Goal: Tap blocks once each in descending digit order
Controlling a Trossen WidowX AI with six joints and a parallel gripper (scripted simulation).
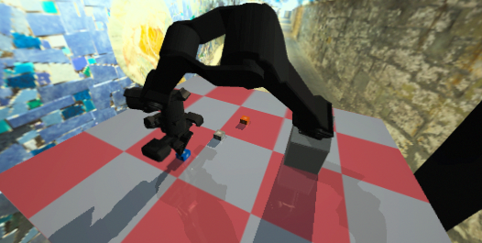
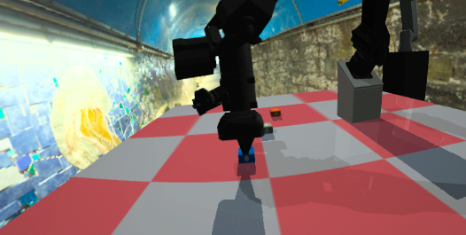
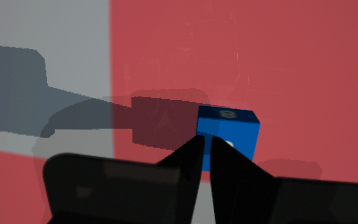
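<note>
Now: the blue block 10 mm to the right of my gripper tip and 10 mm below it. From my gripper tip the other things lie so: orange block: 280 mm to the right, 100 mm behind, 10 mm below; grey block: 140 mm to the right, 60 mm behind, 10 mm below.
</note>
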